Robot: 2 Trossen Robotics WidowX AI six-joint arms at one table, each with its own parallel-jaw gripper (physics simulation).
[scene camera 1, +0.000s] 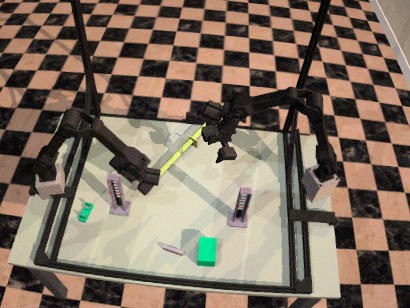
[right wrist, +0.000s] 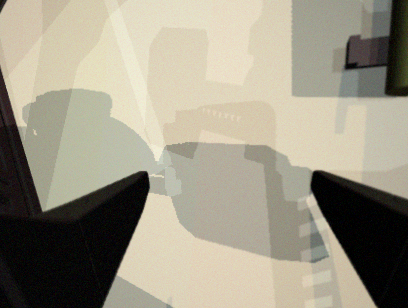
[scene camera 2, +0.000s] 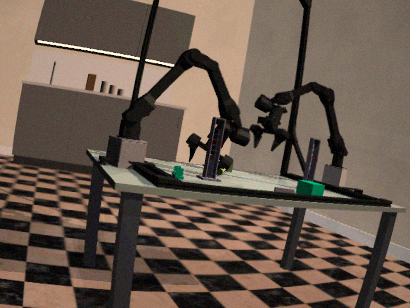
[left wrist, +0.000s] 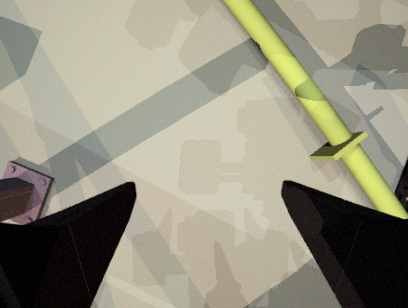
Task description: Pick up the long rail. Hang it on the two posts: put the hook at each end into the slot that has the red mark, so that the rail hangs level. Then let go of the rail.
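Frame: origin at the left arm's base, x back, y right, z up, level; centimetres.
Seen in the pictures: left gripper, fingertip midpoint: (scene camera 1: 212, 153) (scene camera 2: 263, 149) (left wrist: 209, 188); right gripper, fingertip midpoint: (right wrist: 228, 178) (scene camera 2: 199, 168); left arm's base at its link origin: (scene camera 1: 323, 174) (scene camera 2: 336, 166); right arm's base at its link origin: (scene camera 1: 47, 174) (scene camera 2: 127, 138).
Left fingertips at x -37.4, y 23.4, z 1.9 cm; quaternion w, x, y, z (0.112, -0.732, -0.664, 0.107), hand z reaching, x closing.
Pixels of each thing's top centre, then the offset from my left fingertips to it. "spot": a spot on its surface instead.
- long yellow rail at its top centre: (left wrist: 355, 142) (scene camera 1: 192, 137) dx -1.5, dy +16.6, dz -8.3 cm
- flat tab at a spot on its surface: (left wrist: 340, 146) (scene camera 1: 193, 140) spot: dx -1.3, dy +15.4, dz -9.1 cm
- green block at its top centre: (scene camera 1: 207, 249) (scene camera 2: 311, 182) dx -15.7, dy -32.2, dz -7.9 cm
- small lilac bar at its top centre: (scene camera 2: 284, 188) (scene camera 1: 173, 249) dx -26.3, dy -26.7, dz -11.0 cm
- small green part at its top centre: (scene camera 2: 179, 167) (scene camera 1: 84, 209) dx -52.3, dy -0.5, dz -9.5 cm
The long yellow rail (scene camera 1: 175, 156) (left wrist: 285, 65) lies diagonally on the table behind the posts, with a flat tab (scene camera 1: 194, 142) (left wrist: 340, 146) across it. Its far end is hidden under the left arm in scene camera 1. Two upright lilac slotted posts stand apart: the left one (scene camera 1: 117, 192) (scene camera 2: 215, 150) and the right one (scene camera 1: 242, 205) (scene camera 2: 313, 157), both with red marks. My left gripper (scene camera 2: 265, 145) (left wrist: 209, 188) is open and empty above the table, beside the rail. My right gripper (scene camera 1: 145, 182) (right wrist: 228, 178) is open and empty, near the rail's near end and behind the left post.
A green block (scene camera 1: 207, 251) (scene camera 2: 310, 188) and a small lilac bar (scene camera 1: 173, 249) lie near the front edge. A small green part (scene camera 1: 85, 212) (scene camera 2: 178, 173) lies left of the left post. A black frame (scene camera 1: 175, 279) borders the work area, with uprights at the sides.
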